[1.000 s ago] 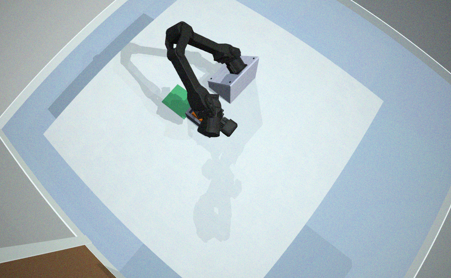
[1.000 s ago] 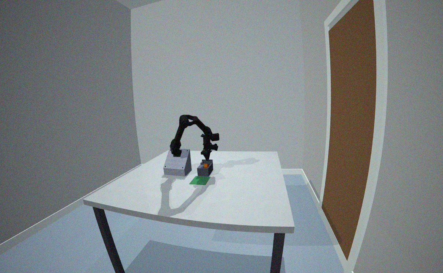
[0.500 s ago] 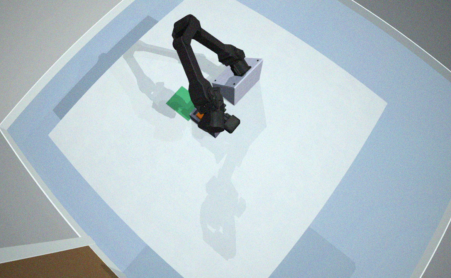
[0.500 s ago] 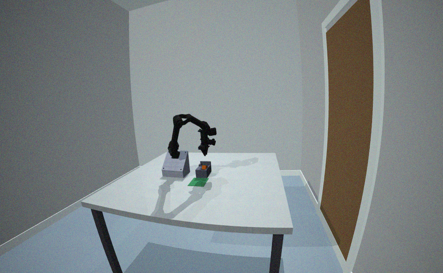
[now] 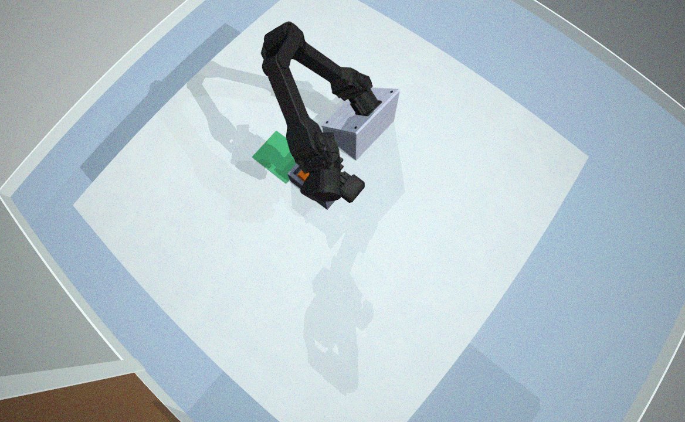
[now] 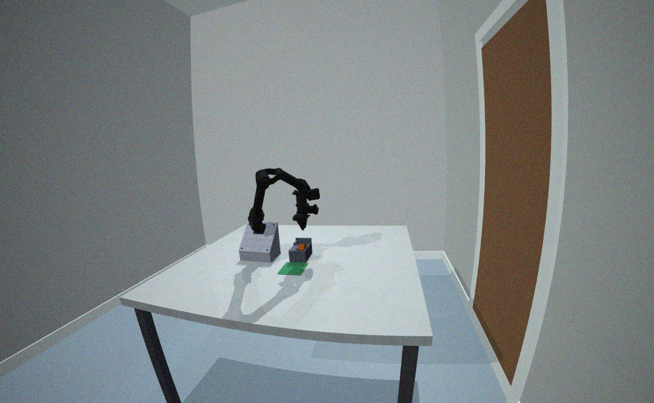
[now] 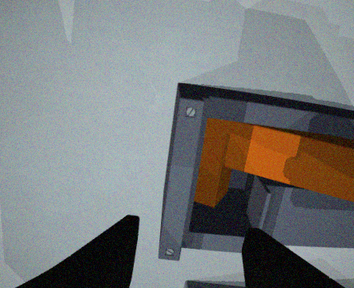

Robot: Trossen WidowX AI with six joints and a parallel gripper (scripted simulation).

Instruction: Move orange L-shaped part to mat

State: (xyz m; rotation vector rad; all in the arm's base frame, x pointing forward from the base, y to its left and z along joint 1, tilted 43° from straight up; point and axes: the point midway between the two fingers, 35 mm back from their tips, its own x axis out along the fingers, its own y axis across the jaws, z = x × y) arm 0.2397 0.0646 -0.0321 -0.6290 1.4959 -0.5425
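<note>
Now: gripper tip 100 mm above the orange L-shaped part and 50 mm to the left of it. The rest, counted from my gripper tip: green mat 220 mm to the right, 160 mm below.
</note>
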